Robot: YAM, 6 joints.
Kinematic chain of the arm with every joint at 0, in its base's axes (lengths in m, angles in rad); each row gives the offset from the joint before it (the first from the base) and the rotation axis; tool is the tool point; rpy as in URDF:
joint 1: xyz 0 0 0.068 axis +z
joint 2: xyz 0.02 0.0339 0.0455 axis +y
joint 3: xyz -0.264 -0.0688 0 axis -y
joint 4: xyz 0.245 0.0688 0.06 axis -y
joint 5: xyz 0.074 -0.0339 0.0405 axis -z
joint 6: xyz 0.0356 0 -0.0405 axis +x
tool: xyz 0 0 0 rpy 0 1.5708 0
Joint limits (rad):
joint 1: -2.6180..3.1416
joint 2: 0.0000..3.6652
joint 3: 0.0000..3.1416
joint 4: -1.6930..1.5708
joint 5: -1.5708..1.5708
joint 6: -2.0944..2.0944
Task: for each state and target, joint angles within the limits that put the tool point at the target. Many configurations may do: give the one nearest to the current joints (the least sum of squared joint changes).
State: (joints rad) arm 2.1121 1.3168 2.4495 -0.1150 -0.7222 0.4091
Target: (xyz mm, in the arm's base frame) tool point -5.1 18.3 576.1
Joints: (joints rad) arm 1.7526 0.7783 1.7661 -0.6171 -0.0480 0.4091
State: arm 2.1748 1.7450 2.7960 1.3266 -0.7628 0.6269
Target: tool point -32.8 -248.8 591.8
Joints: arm 1.5434 1.3210 3.0861 1.4406 -0.8172 0.6269
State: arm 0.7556 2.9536 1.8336 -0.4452 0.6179 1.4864
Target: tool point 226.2 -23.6 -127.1
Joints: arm -0.0018 2.8547 1.1645 -0.7534 0.7099 1.4864
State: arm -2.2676 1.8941 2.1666 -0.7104 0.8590 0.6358
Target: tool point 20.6 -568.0 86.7
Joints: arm -1.4928 2.7174 2.2544 -0.4524 0.7294 0.6358
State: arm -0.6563 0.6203 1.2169 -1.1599 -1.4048 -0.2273
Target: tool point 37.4 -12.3 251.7
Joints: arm -1.1380 0.3493 0.6670 -1.4430 -0.9420 -0.2273
